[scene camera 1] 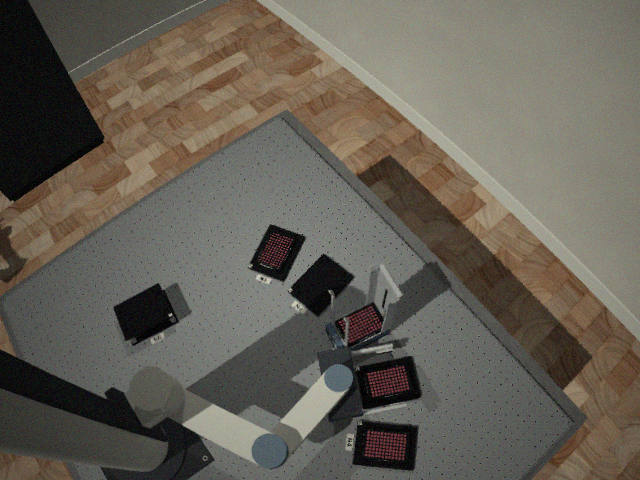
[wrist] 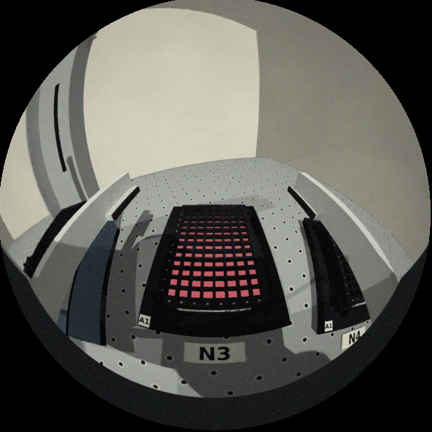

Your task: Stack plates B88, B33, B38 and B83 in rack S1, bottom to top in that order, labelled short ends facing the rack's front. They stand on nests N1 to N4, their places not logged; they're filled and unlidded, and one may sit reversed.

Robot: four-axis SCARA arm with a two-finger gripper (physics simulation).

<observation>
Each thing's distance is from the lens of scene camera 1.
nest N2 (scene camera 1: 314, 284): 1.47 m
nest N3 (scene camera 1: 366, 403): 1.37 m
nest N1 (scene camera 1: 281, 276): 1.49 m
</observation>
